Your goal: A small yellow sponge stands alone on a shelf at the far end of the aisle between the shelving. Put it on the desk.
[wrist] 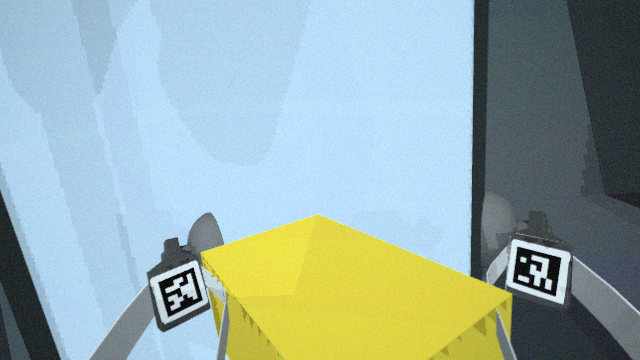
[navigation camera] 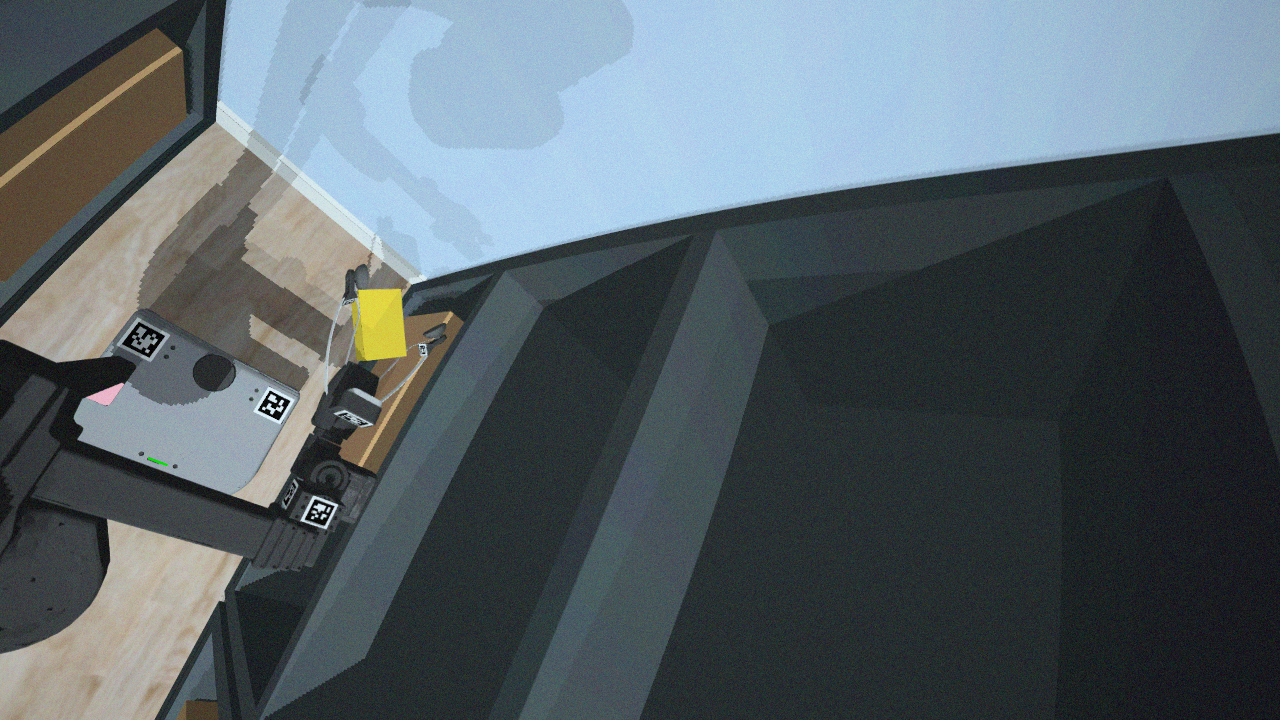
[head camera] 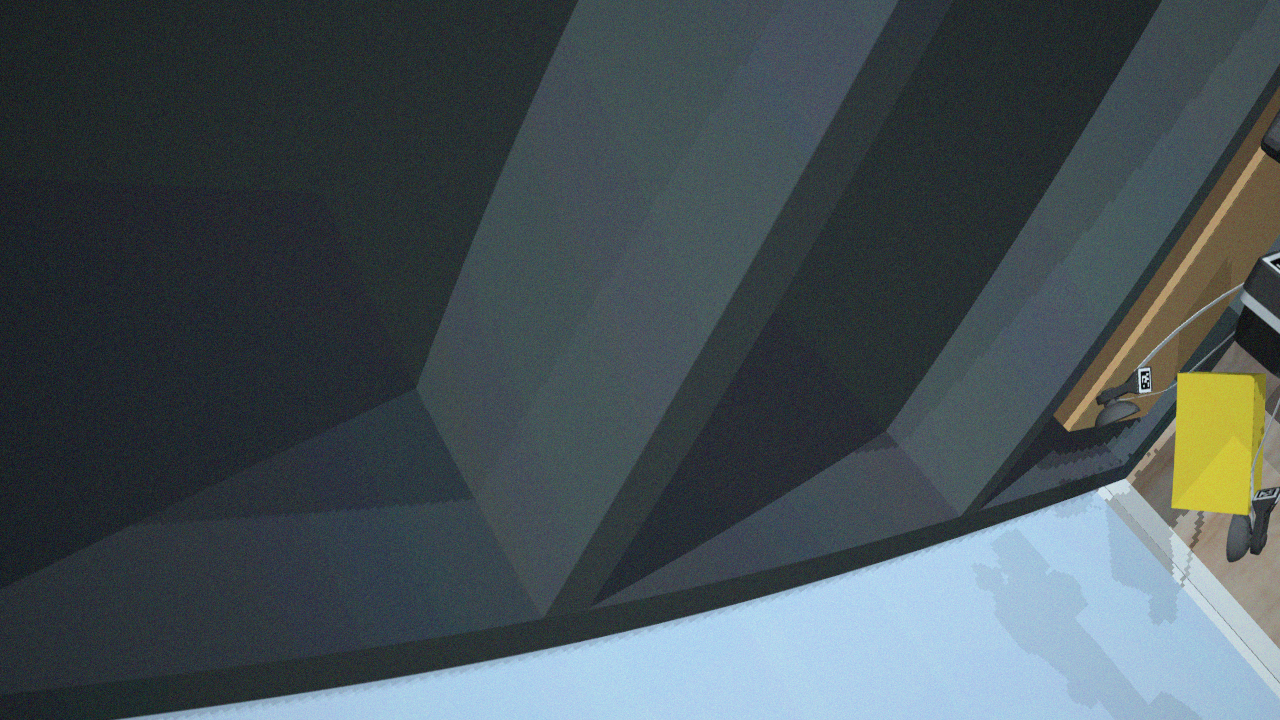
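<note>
The yellow sponge (head camera: 1212, 443) (navigation camera: 381, 322) (wrist: 360, 285) is between the two fingers of my gripper (head camera: 1179, 474) (navigation camera: 395, 305) (wrist: 345, 231), which is shut on it. The fingers bear on its two opposite sides, and the rounded fingertips show beyond its sides in the wrist view. In the navigation camera view the sponge is held out over the aisle beside the front of the dark shelving (navigation camera: 662, 447) (head camera: 626, 358), off the shelf boards. The desk does not show in these views.
A brown box (head camera: 1235, 223) (navigation camera: 358, 447) is in the shelving right beside the gripper. Another brown box (navigation camera: 98, 170) is in the shelving across the aisle. A pale blue wall (head camera: 805, 662) (navigation camera: 805, 71) (wrist: 375, 125) closes the aisle's end. My base (navigation camera: 223, 447) stands between the shelving.
</note>
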